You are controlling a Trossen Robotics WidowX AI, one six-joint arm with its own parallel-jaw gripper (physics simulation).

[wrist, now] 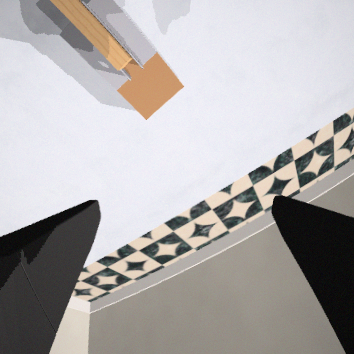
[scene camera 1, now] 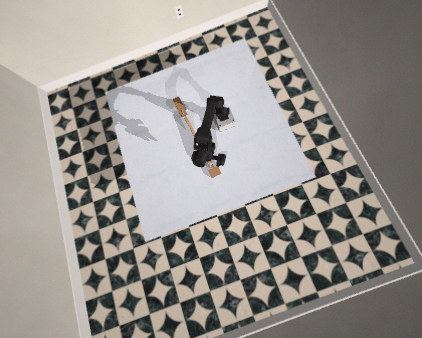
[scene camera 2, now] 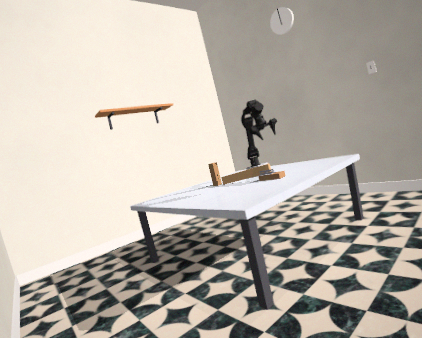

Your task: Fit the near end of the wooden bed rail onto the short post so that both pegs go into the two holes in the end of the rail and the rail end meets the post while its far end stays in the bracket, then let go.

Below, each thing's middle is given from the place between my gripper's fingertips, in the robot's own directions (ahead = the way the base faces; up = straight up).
Labels:
Now: hand 8 cm to the left of the grey block (wrist: 71, 34) and 23 cm above it.

